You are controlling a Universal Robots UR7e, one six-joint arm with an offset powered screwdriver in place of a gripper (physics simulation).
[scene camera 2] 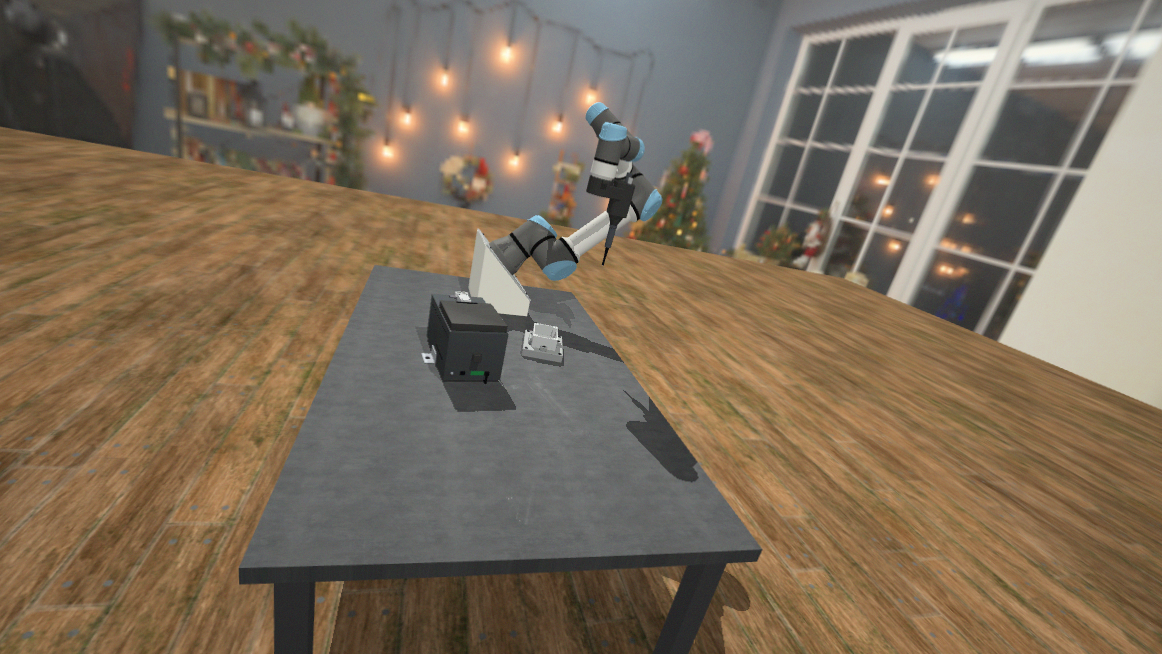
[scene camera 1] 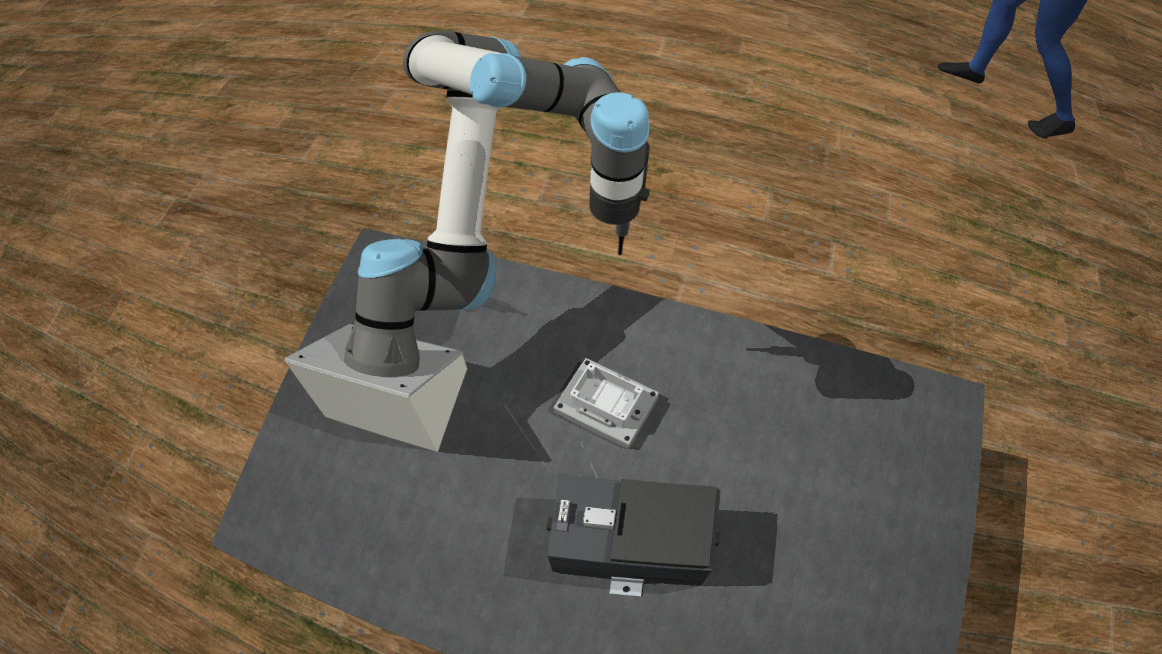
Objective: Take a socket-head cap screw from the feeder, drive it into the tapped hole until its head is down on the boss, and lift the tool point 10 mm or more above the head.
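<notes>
My screwdriver (scene camera 1: 620,252) (scene camera 2: 604,263) points down, high above the table and well away from the feeder. Its thin bit is too small to tell whether a screw is on the tip. The feeder, a dark box (scene camera 1: 665,524) (scene camera 2: 473,353), stands on the table, with a small light plate (scene camera 1: 599,515) on its lower top part in scene camera 1. A light grey open housing (scene camera 1: 608,395) (scene camera 2: 544,336) sits on a flat base plate between the feeder and the table's far edge. Its boss, tapped hole and any screw are too small to make out surely.
The robot's base stands on a slanted pale pedestal (scene camera 1: 378,414) (scene camera 2: 499,285) at one end of the dark table (scene camera 1: 853,487) (scene camera 2: 455,487). A small metal bracket (scene camera 1: 626,587) (scene camera 2: 428,357) projects from the feeder's side. A person's blue legs (scene camera 1: 1055,48) show on the floor beyond the table.
</notes>
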